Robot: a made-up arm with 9 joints. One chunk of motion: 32 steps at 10 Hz.
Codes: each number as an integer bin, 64 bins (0 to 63) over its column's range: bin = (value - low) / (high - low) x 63, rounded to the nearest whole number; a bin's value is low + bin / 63 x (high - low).
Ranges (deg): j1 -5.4..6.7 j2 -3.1..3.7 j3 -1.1..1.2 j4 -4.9..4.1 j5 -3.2..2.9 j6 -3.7..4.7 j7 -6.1..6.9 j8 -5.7..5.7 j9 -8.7..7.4
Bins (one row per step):
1: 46 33 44 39 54 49 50 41 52
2: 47 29 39 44 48 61 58 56 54
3: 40 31 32 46 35 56 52 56 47
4: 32 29 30 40 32 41 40 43 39
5: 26 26 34 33 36 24 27 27 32
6: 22 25 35 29 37 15 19 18 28
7: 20 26 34 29 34 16 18 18 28
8: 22 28 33 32 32 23 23 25 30
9: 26 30 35 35 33 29 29 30 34
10: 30 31 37 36 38 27 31 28 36
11: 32 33 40 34 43 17 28 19 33
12: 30 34 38 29 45 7 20 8 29
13: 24 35 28 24 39 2 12 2 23
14: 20 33 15 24 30 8 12 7 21
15: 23 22 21 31 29 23 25 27 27
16: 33 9 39 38 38 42 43 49 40
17: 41 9 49 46 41 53 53 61 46
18: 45 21 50 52 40 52 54 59 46
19: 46 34 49 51 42 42 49 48 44
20: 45 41 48 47 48 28 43 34 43
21: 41 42 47 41 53 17 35 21 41
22: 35 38 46 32 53 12 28 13 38
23: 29 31 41 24 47 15 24 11 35
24: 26 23 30 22 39 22 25 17 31
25: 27 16 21 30 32 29 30 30 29
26: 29 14 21 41 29 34 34 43 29
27: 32 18 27 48 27 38 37 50 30
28: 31 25 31 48 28 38 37 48 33
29: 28 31 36 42 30 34 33 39 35
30: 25 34 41 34 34 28 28 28 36
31: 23 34 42 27 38 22 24 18 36
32: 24 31 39 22 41 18 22 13 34
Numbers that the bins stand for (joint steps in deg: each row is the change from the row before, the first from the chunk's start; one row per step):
1: 3.435 0.462 0.506 0.671 2.029 2.833 4.217 1.719 4.589
2: 3.627 0.030 0.324 1.386 1.448 4.433 5.868 4.433 5.100
3: 2.283 0.246 0.068 1.671 0.189 3.767 4.630 4.433 3.311
4: 0.746 0.030 -0.005 0.814 -0.102 1.767 2.154 2.081 1.267
5: -0.406 -0.294 0.141 -0.186 0.286 -0.500 -0.529 -0.814 -0.522
6: -1.175 -0.402 0.178 -0.757 0.383 -1.700 -2.179 -2.443 -1.544
7: -1.559 -0.294 0.141 -0.757 0.092 -1.567 -2.386 -2.443 -1.544
8: -1.175 -0.078 0.105 -0.329 -0.102 -0.633 -1.354 -1.176 -1.033
9: -0.406 0.138 0.178 0.100 -0.005 0.167 -0.116 -0.271 -0.011
10: 0.362 0.246 0.251 0.243 0.479 -0.100 0.297 -0.633 0.500
11: 0.746 0.462 0.360 -0.043 0.963 -1.433 -0.322 -2.262 -0.267
12: 0.362 0.570 0.287 -0.757 1.157 -2.767 -1.973 -4.252 -1.289
13: -0.790 0.678 -0.078 -1.471 0.576 -3.433 -3.624 -5.338 -2.822
14: -1.559 0.462 -0.552 -1.471 -0.295 -2.633 -3.624 -4.433 -3.333
15: -0.983 -0.725 -0.333 -0.471 -0.392 -0.633 -0.941 -0.814 -1.800
16: 0.938 -2.129 0.324 0.529 0.479 1.900 2.773 3.167 1.522
17: 2.475 -2.129 0.689 1.671 0.770 3.367 4.837 5.338 3.056
18: 3.243 -0.833 0.725 2.529 0.673 3.233 5.043 4.976 3.056
19: 3.435 0.570 0.689 2.386 0.867 1.900 4.011 2.986 2.544
20: 3.243 1.325 0.652 1.814 1.448 0.033 2.773 0.452 2.289
21: 2.475 1.433 0.616 0.957 1.932 -1.433 1.122 -1.900 1.778
22: 1.322 1.002 0.579 -0.329 1.932 -2.100 -0.322 -3.348 1.011
23: 0.170 0.246 0.397 -1.471 1.351 -1.700 -1.148 -3.710 0.244
24: -0.406 -0.617 -0.005 -1.757 0.576 -0.767 -0.941 -2.624 -0.778
25: -0.214 -1.373 -0.333 -0.614 -0.102 0.167 0.090 -0.271 -1.289
26: 0.170 -1.589 -0.333 0.957 -0.392 0.833 0.916 2.081 -1.289
27: 0.746 -1.157 -0.114 1.957 -0.586 1.367 1.535 3.348 -1.033
28: 0.554 -0.402 0.032 1.957 -0.489 1.367 1.535 2.986 -0.267
29: -0.022 0.246 0.214 1.100 -0.295 0.833 0.710 1.357 0.244
30: -0.598 0.570 0.397 -0.043 0.092 0.033 -0.322 -0.633 0.500
31: -0.983 0.570 0.433 -1.043 0.479 -0.767 -1.148 -2.443 0.500
32: -0.790 0.246 0.324 -1.757 0.770 -1.300 -1.560 -3.348 -0.011

